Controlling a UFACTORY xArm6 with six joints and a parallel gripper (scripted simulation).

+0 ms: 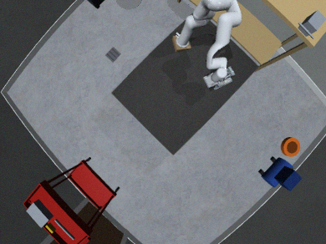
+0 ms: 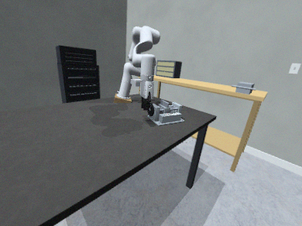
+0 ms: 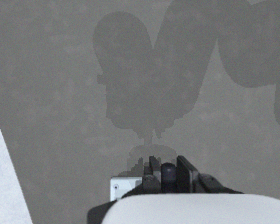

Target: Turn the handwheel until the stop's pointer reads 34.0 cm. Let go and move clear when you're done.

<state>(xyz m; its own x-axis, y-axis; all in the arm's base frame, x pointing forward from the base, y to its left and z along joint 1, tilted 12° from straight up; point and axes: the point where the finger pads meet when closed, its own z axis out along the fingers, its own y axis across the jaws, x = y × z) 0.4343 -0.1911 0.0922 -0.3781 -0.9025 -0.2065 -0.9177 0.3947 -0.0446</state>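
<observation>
Right now the upright knob is 10 mm ahead of my hand and 10 mm to the left of it. Round my hand: handwheel: 10 mm ahead, 20 mm to the left, 10 mm below; sliding stop: 60 mm ahead, 130 mm to the left, 10 mm below.
</observation>
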